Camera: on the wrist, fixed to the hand. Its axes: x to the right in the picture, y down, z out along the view.
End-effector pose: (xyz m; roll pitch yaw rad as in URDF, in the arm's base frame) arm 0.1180 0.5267 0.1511 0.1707 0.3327 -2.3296
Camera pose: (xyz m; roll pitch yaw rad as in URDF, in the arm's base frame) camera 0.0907 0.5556 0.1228 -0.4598 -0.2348 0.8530
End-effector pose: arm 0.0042 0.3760 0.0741 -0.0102 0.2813 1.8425
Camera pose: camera 0.0462 0.3892 0.0530 -0.2810 -0.1920 -1.2413
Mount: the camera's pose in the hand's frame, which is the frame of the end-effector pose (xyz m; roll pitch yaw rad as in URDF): 0.0072 -0.0438 -0.0203 -0.2751 0.0894 -3.0855
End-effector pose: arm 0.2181 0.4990 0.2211 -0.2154 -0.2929 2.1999
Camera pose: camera 0.2504 0.5347 0.2132 -0.0366 0.3674 -0.8627
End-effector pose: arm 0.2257 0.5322 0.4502 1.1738 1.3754 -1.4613
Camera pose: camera 0.2225 0.5780 0.4338 -1.2419 -1.2828 1.4648
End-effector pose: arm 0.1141 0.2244 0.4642 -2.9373 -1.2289 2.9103
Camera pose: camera 0.1292 0.1810 0.4806 2.5805 1.1285 -0.3168
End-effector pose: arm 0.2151 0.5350 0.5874 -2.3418 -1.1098 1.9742
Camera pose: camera 0.2152 0.4942 0.6141 2.1052 1.0068 -1.1204
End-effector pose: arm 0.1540 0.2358 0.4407 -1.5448 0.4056 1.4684
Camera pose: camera 0.1777 0.2572 0.4776 1.2248 -0.4573 -1.5719
